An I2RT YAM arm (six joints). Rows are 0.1 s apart.
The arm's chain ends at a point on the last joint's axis. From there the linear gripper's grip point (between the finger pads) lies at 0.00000 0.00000 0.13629 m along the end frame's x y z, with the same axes.
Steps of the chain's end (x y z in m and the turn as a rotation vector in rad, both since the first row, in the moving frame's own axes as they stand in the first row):
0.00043, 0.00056, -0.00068, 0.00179, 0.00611, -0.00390
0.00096, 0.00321, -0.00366, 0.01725, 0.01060, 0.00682
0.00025, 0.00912, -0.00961, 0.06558, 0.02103, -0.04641
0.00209, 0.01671, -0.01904, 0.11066, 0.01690, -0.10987
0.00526, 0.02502, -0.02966, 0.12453, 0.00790, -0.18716
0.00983, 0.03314, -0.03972, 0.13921, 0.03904, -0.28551
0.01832, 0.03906, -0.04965, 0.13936, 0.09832, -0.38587
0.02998, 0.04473, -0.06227, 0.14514, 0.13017, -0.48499
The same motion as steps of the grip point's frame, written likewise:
0.00126, 0.00031, -0.00068, 0.00179, 0.00611, -0.00390
0.00241, 0.00086, -0.00369, 0.01725, 0.01060, 0.00682
0.00291, 0.00013, -0.00993, 0.06558, 0.02103, -0.04641
0.00356, 0.00156, -0.01989, 0.11066, 0.01690, -0.10987
0.00475, 0.00809, -0.03072, 0.12453, 0.00790, -0.18716
0.01237, 0.01374, -0.04113, 0.13921, 0.03904, -0.28551
0.02772, 0.01808, -0.05160, 0.13936, 0.09832, -0.38587
0.04224, 0.02163, -0.06480, 0.14514, 0.13017, -0.48499

